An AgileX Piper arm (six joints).
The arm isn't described. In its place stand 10 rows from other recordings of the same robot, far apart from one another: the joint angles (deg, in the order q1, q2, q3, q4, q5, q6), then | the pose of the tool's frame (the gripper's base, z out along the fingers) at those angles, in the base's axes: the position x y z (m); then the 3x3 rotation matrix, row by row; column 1 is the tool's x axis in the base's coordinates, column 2 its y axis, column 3 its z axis.
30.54, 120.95, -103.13, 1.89, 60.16, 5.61 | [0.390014, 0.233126, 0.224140], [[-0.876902, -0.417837, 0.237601], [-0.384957, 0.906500, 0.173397], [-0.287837, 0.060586, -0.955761]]
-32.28, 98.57, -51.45, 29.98, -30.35, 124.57 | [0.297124, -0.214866, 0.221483], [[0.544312, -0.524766, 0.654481], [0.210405, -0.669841, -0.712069], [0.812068, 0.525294, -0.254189]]
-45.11, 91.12, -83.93, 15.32, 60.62, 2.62 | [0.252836, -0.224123, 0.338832], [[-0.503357, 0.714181, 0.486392], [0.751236, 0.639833, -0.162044], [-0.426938, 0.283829, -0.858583]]
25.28, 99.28, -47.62, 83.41, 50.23, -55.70 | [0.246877, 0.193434, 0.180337], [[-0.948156, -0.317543, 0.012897], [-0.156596, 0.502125, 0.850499], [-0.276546, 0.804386, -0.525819]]
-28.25, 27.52, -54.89, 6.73, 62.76, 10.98 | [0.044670, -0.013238, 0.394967], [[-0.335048, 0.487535, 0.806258], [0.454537, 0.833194, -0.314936], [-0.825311, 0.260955, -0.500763]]
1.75, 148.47, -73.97, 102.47, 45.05, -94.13 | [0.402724, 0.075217, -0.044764], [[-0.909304, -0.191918, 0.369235], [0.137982, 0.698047, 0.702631], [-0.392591, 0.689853, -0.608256]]
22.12, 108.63, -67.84, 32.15, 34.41, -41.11 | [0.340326, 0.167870, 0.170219], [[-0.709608, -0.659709, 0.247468], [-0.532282, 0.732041, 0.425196], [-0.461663, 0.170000, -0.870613]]
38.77, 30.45, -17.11, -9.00, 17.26, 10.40 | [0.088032, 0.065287, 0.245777], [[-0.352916, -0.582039, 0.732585], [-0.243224, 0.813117, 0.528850], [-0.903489, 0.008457, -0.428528]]
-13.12, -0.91, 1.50, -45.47, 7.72, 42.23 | [0.052470, -0.021177, 0.196692], [[-0.033974, 0.317860, 0.947529], [-0.045202, 0.946617, -0.319175], [-0.998400, -0.053674, -0.017792]]
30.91, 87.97, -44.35, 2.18, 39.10, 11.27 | [0.219883, 0.134194, 0.178363], [[-0.933105, -0.316695, 0.170350], [-0.297311, 0.945895, 0.129954], [-0.202290, 0.070614, -0.976777]]
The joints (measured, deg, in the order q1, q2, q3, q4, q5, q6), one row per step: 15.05, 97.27, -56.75, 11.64, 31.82, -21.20; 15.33, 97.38, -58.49, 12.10, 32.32, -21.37; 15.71, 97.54, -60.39, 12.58, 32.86, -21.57; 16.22, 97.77, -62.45, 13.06, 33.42, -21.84; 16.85, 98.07, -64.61, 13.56, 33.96, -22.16; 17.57, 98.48, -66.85, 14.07, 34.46, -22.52; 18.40, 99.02, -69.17, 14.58, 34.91, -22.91; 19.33, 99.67, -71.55, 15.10, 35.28, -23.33; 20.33, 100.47, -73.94, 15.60, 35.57, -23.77; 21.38, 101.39, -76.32, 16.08, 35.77, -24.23; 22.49, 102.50, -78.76, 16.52, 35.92, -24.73; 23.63, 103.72, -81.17, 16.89, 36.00, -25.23
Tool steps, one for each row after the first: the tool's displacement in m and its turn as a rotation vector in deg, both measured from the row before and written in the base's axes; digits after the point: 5 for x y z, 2 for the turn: 0.00495, 0.00355, 0.00688, 0.66, -1.02, 0.26; 0.00509, 0.00430, 0.00743, 0.70, -1.09, 0.40; 0.00516, 0.00523, 0.00789, 0.70, -1.17, 0.61; 0.00504, 0.00611, 0.00811, 0.73, -1.22, 0.77; 0.00497, 0.00684, 0.00800, 0.73, -1.23, 0.90; 0.00486, 0.00772, 0.00773, 0.73, -1.23, 1.04; 0.00469, 0.00855, 0.00749, 0.74, -1.26, 1.16; 0.00452, 0.00920, 0.00669, 0.71, -1.21, 1.24; 0.00430, 0.00972, 0.00595, 0.67, -1.18, 1.30; 0.00431, 0.01042, 0.00500, 0.60, -1.12, 1.40; 0.00407, 0.01079, 0.00407, 0.53, -1.08, 1.44
